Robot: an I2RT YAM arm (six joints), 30 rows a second.
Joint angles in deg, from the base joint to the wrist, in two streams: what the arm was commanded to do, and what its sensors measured. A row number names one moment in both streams.
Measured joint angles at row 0:
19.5 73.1 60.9 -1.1 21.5 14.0
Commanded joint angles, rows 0 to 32:
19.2 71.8 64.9 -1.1 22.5 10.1
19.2 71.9 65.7 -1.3 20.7 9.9
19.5 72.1 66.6 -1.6 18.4 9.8
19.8 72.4 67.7 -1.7 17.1 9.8
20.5 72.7 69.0 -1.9 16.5 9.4
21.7 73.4 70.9 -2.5 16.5 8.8
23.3 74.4 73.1 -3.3 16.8 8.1
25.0 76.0 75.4 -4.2 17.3 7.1
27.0 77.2 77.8 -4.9 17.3 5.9
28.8 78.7 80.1 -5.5 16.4 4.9
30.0 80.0 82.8 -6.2 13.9 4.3
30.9 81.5 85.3 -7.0 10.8 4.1
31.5 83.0 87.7 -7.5 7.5 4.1
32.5 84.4 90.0 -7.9 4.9 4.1
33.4 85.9 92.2 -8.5 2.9 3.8
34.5 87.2 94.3 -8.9 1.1 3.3
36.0 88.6 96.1 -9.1 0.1 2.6
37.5 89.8 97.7 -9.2 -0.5 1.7
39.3 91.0 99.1 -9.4 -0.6 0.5
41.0 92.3 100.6 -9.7 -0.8 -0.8
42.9 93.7 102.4 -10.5 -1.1 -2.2
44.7 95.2 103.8 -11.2 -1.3 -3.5
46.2 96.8 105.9 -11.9 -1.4 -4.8
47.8 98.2 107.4 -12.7 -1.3 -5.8
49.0 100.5 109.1 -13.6 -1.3 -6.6
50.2 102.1 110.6 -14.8 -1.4 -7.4
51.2 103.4 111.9 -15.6 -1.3 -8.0
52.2 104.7 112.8 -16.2 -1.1 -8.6
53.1 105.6 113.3 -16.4 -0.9 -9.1
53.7 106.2 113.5 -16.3 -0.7 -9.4
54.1 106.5 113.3 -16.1 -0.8 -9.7
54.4 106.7 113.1 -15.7 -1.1 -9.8
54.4 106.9 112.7 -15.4 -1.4 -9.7
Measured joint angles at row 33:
54.3 107.5 110.7 -14.9 -0.2 -6.8
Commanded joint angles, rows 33 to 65:
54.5 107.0 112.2 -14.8 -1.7 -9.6
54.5 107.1 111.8 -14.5 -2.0 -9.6
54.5 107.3 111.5 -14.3 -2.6 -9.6
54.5 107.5 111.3 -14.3 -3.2 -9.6
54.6 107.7 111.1 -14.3 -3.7 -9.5
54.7 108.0 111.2 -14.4 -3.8 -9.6
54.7 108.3 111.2 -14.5 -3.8 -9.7
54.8 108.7 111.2 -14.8 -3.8 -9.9
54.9 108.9 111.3 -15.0 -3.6 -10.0
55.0 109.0 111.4 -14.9 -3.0 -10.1
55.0 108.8 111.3 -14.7 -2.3 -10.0
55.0 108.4 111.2 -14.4 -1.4 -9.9
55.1 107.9 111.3 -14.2 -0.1 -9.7
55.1 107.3 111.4 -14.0 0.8 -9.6
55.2 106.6 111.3 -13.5 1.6 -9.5
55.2 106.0 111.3 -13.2 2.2 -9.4
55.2 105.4 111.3 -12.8 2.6 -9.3
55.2 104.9 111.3 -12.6 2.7 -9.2
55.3 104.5 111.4 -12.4 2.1 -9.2
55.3 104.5 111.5 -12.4 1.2 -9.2
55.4 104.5 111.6 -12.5 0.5 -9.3
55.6 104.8 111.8 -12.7 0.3 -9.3
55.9 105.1 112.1 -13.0 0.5 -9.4
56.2 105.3 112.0 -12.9 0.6 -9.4
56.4 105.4 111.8 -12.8 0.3 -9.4
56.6 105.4 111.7 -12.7 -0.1 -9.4
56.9 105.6 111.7 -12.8 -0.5 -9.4
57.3 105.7 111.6 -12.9 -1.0 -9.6
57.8 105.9 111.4 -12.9 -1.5 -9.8
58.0 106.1 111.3 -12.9 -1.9 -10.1
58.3 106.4 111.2 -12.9 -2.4 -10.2
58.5 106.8 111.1 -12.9 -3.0 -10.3
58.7 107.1 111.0 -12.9 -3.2 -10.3
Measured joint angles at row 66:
57.5 107.7 110.5 -15.1 -0.4 -9.0
